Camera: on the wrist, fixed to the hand. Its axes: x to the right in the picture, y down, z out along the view.
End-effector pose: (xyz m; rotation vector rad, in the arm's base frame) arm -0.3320 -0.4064 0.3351 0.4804 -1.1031 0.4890
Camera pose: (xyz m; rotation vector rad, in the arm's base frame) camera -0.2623 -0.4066 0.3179 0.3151 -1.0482 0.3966
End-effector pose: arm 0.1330 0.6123 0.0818 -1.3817 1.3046 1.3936
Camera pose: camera 0.1855 0.5643 0.0720 -1.5758 1.2520 1.4784
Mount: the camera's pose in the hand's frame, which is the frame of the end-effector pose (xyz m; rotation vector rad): 0.0099 -0.0436 -0.0562 -0.1699 0.0857 -0.0135
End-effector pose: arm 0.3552 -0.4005 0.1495 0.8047 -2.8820 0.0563
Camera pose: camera 0.3769 -0.4386 0.2064 0.7702 -2.7552 -0.1499
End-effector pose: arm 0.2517 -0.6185 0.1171 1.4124 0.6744 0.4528
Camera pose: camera 0.2170 -0.5756 0.0712 1.2331 0.6976 0.5497
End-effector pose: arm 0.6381 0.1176 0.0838 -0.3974 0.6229 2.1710
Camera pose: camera 0.6703 0.1160 0.0196 -0.5859 0.4820 2.2105
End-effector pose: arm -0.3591 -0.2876 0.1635 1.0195 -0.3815 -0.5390
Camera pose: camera -0.3316 -0.2723 0.0990 0.8786 -0.2485 -0.5289
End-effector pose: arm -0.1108 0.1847 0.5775 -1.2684 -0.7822 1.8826
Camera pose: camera -0.0505 0.2220 0.5889 -1.4345 -0.9182 1.7687
